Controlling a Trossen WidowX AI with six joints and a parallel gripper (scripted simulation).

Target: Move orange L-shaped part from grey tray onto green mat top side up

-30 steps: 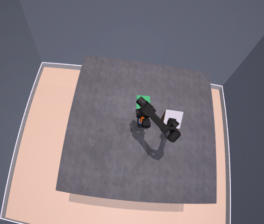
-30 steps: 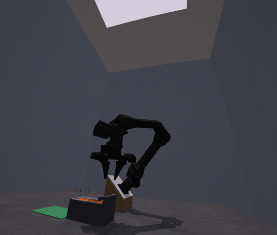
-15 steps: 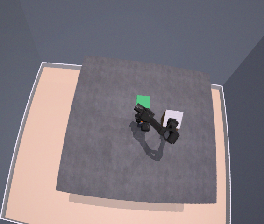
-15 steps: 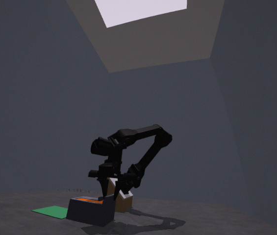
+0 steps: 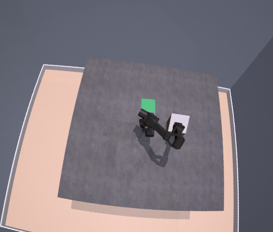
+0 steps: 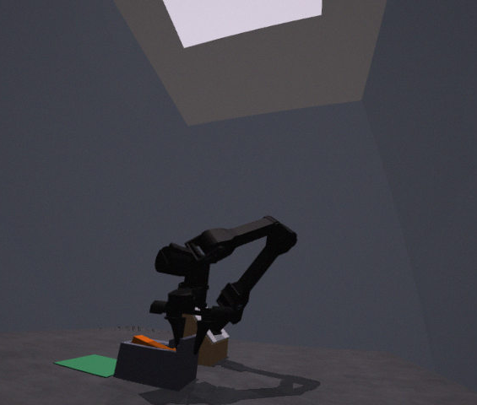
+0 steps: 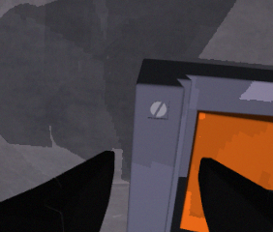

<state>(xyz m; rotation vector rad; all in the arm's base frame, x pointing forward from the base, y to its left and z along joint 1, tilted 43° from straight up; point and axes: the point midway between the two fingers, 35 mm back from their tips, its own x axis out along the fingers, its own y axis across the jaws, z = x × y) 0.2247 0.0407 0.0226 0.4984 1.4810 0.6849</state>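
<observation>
Now: the orange L-shaped part 60 mm to the right of my gripper tip and 10 mm below it. Round my gripper tip: green mat: 20 mm ahead, 220 mm to the right, 70 mm below.
</observation>
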